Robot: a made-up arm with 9 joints.
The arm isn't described. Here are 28 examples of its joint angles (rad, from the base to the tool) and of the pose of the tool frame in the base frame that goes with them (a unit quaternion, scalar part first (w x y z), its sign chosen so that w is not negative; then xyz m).
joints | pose
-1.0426 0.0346 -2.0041 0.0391 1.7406 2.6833 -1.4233 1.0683 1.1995 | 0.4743 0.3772 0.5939 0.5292 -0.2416 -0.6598 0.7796
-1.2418 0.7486 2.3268 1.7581 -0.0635 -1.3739 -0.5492 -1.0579 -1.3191 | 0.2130 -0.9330 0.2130 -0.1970 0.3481 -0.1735 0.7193
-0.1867 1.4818 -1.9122 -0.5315 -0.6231 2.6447 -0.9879 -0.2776 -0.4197 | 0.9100 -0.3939 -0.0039 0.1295 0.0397 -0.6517 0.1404
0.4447 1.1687 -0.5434 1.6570 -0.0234 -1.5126 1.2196 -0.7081 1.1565 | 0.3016 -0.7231 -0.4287 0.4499 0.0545 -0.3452 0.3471
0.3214 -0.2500 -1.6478 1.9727 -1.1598 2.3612 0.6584 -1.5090 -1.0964 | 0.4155 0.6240 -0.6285 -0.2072 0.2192 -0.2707 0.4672
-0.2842 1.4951 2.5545 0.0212 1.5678 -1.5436 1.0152 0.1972 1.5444 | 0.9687 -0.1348 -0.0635 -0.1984 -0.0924 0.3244 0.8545
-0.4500 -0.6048 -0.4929 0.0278 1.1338 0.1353 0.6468 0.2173 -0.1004 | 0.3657 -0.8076 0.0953 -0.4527 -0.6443 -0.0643 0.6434
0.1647 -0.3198 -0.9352 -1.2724 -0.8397 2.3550 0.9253 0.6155 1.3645 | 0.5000 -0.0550 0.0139 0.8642 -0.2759 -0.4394 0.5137
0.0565 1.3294 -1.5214 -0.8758 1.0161 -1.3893 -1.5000 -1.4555 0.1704 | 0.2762 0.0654 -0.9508 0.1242 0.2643 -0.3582 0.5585
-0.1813 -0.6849 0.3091 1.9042 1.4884 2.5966 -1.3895 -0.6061 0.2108 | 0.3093 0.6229 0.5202 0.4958 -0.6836 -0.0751 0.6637
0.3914 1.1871 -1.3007 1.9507 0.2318 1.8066 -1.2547 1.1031 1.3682 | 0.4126 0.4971 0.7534 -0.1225 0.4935 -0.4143 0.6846
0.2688 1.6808 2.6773 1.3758 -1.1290 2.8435 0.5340 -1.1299 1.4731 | 0.1013 0.9085 -0.0431 -0.4030 -0.0925 0.2319 0.9196
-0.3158 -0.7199 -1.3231 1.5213 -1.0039 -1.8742 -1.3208 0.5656 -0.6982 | 0.2108 0.0572 0.9694 0.1118 -0.2572 -0.2124 0.9095
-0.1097 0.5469 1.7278 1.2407 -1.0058 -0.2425 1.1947 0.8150 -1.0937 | 0.4380 -0.3721 -0.5711 -0.5861 0.2475 0.0595 0.4929
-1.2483 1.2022 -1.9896 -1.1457 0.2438 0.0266 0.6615 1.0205 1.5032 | 0.4421 0.7725 0.3707 0.2654 -0.4706 -0.5691 0.5165
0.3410 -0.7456 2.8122 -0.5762 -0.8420 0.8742 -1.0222 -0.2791 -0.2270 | 0.7344 0.3600 -0.2892 -0.4975 0.5178 0.2465 -0.0281
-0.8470 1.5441 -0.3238 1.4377 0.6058 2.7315 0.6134 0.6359 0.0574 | 0.2834 -0.5029 0.2596 0.7742 -0.0655 -0.4056 0.2213
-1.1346 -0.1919 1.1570 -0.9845 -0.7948 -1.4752 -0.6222 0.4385 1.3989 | 0.0772 0.6340 -0.7080 0.3012 0.2112 0.4122 0.1036
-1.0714 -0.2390 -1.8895 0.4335 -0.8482 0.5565 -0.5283 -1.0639 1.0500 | 0.3420 0.7621 0.4668 0.2902 -0.6457 -0.3862 0.5622
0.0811 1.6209 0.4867 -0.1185 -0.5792 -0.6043 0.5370 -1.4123 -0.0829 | 0.3820 0.0706 -0.5814 0.7149 0.1507 0.5232 0.1488
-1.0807 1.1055 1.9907 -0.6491 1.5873 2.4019 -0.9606 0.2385 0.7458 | 0.5096 0.6835 -0.3494 -0.3885 0.2845 0.3741 0.8649
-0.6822 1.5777 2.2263 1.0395 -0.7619 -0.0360 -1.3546 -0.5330 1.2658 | 0.1729 -0.0531 0.5239 -0.8324 0.4189 0.3890 0.7014
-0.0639 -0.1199 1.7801 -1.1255 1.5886 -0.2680 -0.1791 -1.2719 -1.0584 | 0.1144 -0.7338 -0.1935 -0.6411 0.1688 0.3834 0.5414
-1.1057 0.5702 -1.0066 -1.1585 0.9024 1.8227 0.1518 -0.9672 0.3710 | 0.4819 -0.5344 0.6805 -0.1384 -0.6350 0.1085 0.3541
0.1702 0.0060 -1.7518 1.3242 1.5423 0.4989 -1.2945 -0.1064 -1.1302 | 0.7522 0.3591 0.1824 0.5215 0.1044 -0.0730 0.2495
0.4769 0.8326 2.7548 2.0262 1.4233 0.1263 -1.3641 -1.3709 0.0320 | 0.7459 -0.3430 0.2235 0.5253 0.2870 0.1812 0.3746
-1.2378 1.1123 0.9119 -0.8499 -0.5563 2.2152 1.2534 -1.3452 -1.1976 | 0.0553 -0.4768 -0.3015 0.8238 0.2753 0.0967 0.2843
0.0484 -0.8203 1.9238 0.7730 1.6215 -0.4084 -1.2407 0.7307 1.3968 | 0.5780 -0.6641 -0.3360 0.3346 -0.1690 0.1414 0.2653
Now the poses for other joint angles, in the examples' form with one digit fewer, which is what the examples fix.
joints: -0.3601 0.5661 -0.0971 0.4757 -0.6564 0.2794 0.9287 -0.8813 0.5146
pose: 0.568 0.458 -0.570 0.379 -0.183 0.343 0.144
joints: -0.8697 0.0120 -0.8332 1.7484 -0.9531 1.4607 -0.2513 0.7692 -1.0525
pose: 0.153 0.698 -0.346 0.608 -0.647 -0.012 0.523
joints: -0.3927 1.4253 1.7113 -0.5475 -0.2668 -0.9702 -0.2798 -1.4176 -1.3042
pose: 0.859 -0.213 -0.056 0.462 0.367 0.381 0.598
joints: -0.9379 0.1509 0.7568 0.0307 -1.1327 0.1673 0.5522 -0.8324 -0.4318
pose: 0.910 0.142 -0.301 -0.245 0.231 0.292 0.252
